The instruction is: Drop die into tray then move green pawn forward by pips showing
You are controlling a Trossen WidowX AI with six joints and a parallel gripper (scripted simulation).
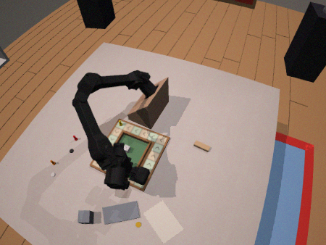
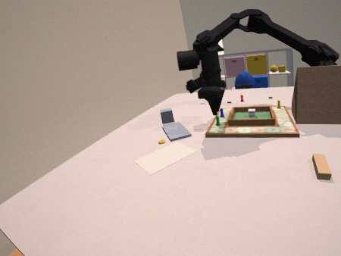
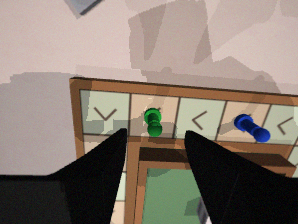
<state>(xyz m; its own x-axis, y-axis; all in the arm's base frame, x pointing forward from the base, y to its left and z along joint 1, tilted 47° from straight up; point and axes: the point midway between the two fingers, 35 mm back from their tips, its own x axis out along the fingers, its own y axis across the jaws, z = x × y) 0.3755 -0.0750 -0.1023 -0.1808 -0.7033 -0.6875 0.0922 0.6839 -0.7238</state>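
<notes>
My gripper tip is 30 mm above the green pawn. Round my gripper tip: green tray (120 mm behind, 50 mm to the right, 50 mm below); then blue pawn (10 mm behind, 90 mm to the right, 30 mm below); then white die (130 mm behind, 70 mm to the right, 30 mm below).
</notes>
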